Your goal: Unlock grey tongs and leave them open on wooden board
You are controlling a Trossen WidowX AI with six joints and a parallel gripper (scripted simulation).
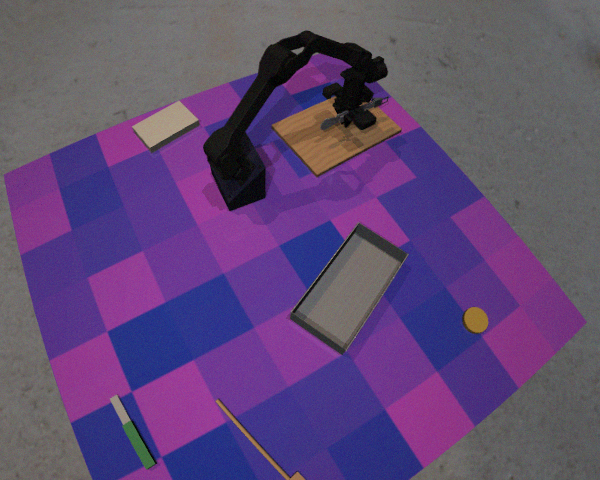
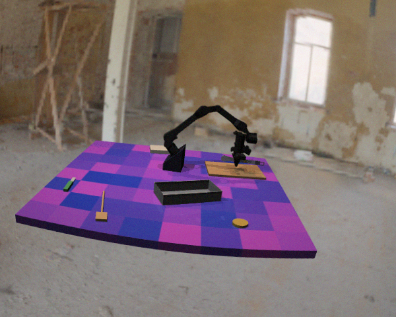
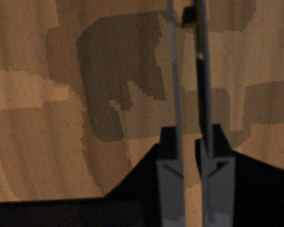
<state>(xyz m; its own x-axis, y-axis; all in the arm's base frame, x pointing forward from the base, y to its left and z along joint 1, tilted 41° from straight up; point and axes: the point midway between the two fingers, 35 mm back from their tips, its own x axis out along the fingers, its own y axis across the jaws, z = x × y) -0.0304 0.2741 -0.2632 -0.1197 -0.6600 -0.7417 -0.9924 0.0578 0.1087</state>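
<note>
Now: gripper tip 2 cm past the wooden board and 3 cm above it. Round my gripper tip: roasting tin (43 cm ahead, 31 cm to the right, 2 cm below); cream block (32 cm behind, 47 cm to the right, 3 cm below).
</note>
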